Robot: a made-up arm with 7 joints.
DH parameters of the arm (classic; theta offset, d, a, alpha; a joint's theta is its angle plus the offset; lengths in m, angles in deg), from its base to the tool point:
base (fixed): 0 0.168 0 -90
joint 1: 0 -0.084 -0.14 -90
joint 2: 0 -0.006 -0.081 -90
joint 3: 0 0.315 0.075 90
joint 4: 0 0.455 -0.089 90
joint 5: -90 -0.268 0.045 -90
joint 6: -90 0.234 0.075 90
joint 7: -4.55 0 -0.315 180
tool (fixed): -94.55 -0.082 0 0
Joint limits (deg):
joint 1: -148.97..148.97
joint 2: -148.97..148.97
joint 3: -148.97..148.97
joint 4: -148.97..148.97
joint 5: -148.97..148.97
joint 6: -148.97..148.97
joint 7: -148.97..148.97
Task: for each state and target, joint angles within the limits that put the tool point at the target. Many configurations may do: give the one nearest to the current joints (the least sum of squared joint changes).
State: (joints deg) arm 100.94 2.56 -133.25 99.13 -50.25 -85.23 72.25
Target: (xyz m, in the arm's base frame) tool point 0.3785 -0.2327 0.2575
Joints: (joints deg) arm 96.35 0.46 -147.10 87.80 -33.33 -93.06 43.63
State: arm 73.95 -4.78 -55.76 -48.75 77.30 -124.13 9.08
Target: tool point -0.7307 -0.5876 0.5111
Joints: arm 75.53 -18.50 -64.81 -37.37 86.44 -119.38 6.40
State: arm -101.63 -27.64 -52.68 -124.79 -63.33 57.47 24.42
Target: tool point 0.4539 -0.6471 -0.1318
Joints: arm -100.72 -44.59 -82.93 -105.77 -48.14 59.62 50.02
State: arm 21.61 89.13 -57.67 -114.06 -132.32 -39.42 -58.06
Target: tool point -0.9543 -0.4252 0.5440
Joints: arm 49.25 73.91 -44.78 -93.40 -147.49 -43.36 -58.53
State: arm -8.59 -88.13 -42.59 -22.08 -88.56 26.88 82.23
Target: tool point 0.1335 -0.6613 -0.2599
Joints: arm 7.16 -69.26 -44.78 -20.01 -89.43 27.69 92.58
